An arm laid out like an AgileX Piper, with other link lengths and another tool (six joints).
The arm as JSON. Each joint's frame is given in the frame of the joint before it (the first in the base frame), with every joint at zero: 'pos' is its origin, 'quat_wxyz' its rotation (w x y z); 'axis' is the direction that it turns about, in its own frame. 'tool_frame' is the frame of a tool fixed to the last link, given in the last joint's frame.
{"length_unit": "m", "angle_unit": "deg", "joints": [
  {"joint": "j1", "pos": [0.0, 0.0, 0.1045], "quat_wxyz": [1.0, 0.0, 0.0, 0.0], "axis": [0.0, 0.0, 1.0]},
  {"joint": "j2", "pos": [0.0, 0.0, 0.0], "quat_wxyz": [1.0, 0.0, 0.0, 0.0], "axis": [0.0, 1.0, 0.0]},
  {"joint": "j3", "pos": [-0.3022, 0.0, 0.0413], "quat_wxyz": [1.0, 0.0, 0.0, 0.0], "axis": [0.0, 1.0, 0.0]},
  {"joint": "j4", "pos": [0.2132, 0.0, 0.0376], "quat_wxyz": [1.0, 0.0, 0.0, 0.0], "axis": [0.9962, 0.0, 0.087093]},
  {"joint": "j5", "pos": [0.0, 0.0, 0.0], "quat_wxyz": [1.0, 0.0, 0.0, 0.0], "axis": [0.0, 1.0, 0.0]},
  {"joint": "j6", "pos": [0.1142, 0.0, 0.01], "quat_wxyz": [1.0, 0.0, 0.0, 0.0], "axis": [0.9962, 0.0, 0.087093]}
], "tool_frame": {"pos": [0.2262, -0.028, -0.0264], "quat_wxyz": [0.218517, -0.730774, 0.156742, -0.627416]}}
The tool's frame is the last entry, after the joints.
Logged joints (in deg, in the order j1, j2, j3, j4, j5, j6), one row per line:
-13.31 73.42 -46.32 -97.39 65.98 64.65
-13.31 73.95 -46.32 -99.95 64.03 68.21
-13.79 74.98 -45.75 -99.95 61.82 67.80
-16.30 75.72 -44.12 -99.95 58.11 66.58
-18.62 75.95 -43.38 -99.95 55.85 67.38
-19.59 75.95 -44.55 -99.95 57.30 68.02
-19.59 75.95 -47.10 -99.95 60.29 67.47
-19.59 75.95 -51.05 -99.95 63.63 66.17
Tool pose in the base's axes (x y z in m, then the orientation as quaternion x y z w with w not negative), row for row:
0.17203 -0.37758 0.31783 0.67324 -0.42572 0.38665 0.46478
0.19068 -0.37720 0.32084 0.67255 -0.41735 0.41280 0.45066
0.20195 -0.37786 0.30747 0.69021 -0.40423 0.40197 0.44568
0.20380 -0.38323 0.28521 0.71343 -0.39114 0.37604 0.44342
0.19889 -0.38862 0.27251 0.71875 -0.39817 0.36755 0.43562
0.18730 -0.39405 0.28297 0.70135 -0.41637 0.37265 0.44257
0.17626 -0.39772 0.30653 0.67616 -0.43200 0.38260 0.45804
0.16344 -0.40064 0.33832 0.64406 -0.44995 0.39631 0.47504
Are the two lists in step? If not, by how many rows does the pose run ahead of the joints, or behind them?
They are in step.
